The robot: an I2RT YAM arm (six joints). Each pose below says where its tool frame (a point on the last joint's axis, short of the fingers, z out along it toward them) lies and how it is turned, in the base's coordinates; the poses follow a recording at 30 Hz.
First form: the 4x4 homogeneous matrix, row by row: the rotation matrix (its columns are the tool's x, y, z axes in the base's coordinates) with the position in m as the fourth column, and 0 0 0 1 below. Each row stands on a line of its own.
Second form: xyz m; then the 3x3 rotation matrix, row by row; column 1 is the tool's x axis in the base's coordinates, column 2 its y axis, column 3 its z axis. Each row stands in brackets. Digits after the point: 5 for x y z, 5 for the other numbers.
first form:
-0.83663 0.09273 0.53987 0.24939
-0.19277 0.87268 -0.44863 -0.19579
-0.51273 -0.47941 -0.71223 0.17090
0 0 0 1
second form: [0.24939 -0.19579 0.17090], [[-0.83663 0.09273 0.53987], [-0.19277 0.87268 -0.44863], [-0.51273 -0.47941 -0.71223]]
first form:
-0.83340 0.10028 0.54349 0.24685
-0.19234 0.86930 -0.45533 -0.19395
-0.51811 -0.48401 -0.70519 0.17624
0 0 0 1
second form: [0.24685 -0.19395 0.17624], [[-0.83340 0.10028 0.54349], [-0.19234 0.86930 -0.45533], [-0.51811 -0.48401 -0.70519]]
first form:
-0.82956 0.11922 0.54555 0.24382
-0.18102 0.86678 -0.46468 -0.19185
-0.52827 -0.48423 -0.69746 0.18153
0 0 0 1
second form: [0.24382 -0.19185 0.18153], [[-0.82956 0.11922 0.54555], [-0.18102 0.86678 -0.46468], [-0.52827 -0.48423 -0.69746]]
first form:
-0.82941 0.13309 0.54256 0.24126
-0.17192 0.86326 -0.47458 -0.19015
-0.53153 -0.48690 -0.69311 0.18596
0 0 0 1
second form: [0.24126 -0.19015 0.18596], [[-0.82941 0.13309 0.54256], [-0.17192 0.86326 -0.47458], [-0.53153 -0.48690 -0.69311]]
